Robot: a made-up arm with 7 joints. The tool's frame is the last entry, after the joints.
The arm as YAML. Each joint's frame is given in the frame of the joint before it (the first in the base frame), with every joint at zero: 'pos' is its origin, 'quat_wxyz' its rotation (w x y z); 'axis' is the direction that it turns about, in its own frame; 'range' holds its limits. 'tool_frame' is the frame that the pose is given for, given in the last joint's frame.
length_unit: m
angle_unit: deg
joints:
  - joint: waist
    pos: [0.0, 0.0, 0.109]
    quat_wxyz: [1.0, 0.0, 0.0, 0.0]
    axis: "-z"
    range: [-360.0, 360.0]
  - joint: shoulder
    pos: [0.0, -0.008, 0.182]
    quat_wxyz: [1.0, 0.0, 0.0, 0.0]
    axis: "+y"
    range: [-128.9, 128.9]
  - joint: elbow
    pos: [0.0, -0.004, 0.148]
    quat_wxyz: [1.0, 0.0, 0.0, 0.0]
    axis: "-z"
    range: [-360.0, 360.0]
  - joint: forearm
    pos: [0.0, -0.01, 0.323]
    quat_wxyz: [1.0, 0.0, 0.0, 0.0]
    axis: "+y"
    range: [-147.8, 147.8]
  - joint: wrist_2
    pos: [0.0, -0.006, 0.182]
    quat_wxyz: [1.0, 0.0, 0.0, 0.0]
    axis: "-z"
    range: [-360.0, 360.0]
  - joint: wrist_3
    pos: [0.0, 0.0, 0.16]
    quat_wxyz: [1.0, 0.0, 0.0, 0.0]
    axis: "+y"
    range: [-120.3, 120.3]
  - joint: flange
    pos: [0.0, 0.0, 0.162]
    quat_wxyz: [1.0, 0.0, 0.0, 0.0]
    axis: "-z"
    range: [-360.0, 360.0]
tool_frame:
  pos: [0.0, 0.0, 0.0]
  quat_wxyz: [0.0, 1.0, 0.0, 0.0]
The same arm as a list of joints. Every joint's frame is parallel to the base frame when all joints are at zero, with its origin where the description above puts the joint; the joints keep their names.
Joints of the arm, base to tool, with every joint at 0 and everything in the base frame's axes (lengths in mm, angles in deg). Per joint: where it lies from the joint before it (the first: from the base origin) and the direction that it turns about. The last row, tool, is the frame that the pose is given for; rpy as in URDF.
waist: axis -z origin 0.0 0.0 109.0
shoulder: axis +y origin 0.0 -8.0 182.0
elbow: axis -z origin 0.0 -4.0 148.0
forearm: axis +y origin 0.0 -10.0 323.0
wrist_2: axis -z origin 0.0 -6.0 182.0
wrist_3: axis +y origin 0.0 0.0 160.0
flange: axis -z origin 0.0 0.0 162.0
tool: origin 0.0 0.0 0.0 rpy 180.00 0.00 0.00
Joint limits (deg, base to tool): -360.00..360.00 -128.90..128.90 -360.00..360.00 -147.80..147.80 -360.00..360.00 -120.30..120.30 -360.00..360.00

